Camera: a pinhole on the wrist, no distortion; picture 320 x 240 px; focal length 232.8 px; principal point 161.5 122.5 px. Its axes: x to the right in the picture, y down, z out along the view. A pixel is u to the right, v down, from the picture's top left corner.
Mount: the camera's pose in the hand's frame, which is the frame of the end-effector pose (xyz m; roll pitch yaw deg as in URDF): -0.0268 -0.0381 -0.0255 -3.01 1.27 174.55
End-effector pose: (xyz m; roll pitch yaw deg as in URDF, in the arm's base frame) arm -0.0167 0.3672 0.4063 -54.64 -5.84 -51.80
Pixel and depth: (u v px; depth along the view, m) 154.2 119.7 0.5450
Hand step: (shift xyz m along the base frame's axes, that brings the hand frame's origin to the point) 0.2686 0.2869 0.3457
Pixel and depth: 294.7 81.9 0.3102
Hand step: 0.0525 0.3225 0.1282
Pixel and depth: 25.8 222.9 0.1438
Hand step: 0.0412 -0.0061 0.1652
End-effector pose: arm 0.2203 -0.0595 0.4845 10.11 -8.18 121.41
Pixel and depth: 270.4 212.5 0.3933
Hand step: 0.3587 -0.1059 0.2793
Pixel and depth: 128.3 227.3 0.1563
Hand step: 0.1340 0.0465 0.1014
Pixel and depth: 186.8 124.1 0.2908
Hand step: 0.1358 -0.0358 0.2389
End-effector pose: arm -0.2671 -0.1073 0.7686 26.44 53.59 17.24
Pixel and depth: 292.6 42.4 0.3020
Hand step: 0.1226 -0.0293 0.3216
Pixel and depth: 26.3 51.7 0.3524
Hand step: 0.3790 -0.0099 0.0443
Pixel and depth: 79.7 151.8 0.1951
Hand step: 0.1522 -0.1057 0.0420
